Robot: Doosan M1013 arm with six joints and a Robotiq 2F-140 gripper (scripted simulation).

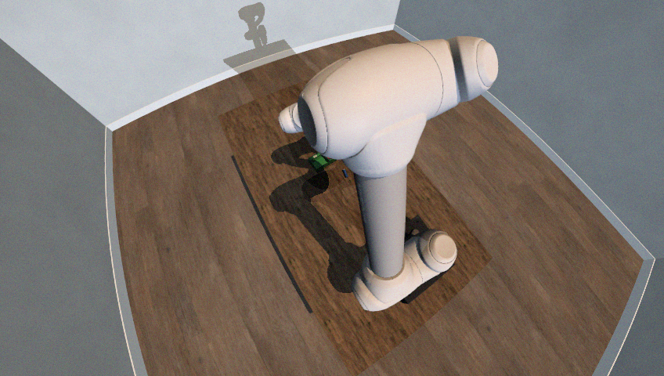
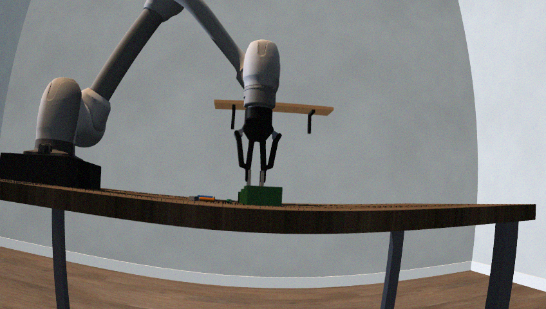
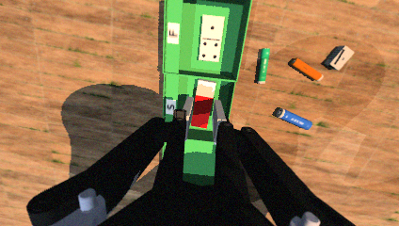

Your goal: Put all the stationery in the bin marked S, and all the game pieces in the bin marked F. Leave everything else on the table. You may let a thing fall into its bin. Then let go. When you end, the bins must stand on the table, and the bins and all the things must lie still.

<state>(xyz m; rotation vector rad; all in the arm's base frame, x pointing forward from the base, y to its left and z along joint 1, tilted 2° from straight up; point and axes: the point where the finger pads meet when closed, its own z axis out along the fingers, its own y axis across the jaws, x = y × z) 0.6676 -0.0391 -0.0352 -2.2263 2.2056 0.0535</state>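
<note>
Now: the green bin 10 mm ahead of my hand and 40 mm below it. From my hand the other things lie so: white domino (80 mm to the right, 50 mm below); green cylinder (70 mm behind, 60 mm to the right, 50 mm below); red block (10 mm to the right, 40 mm below).
</note>
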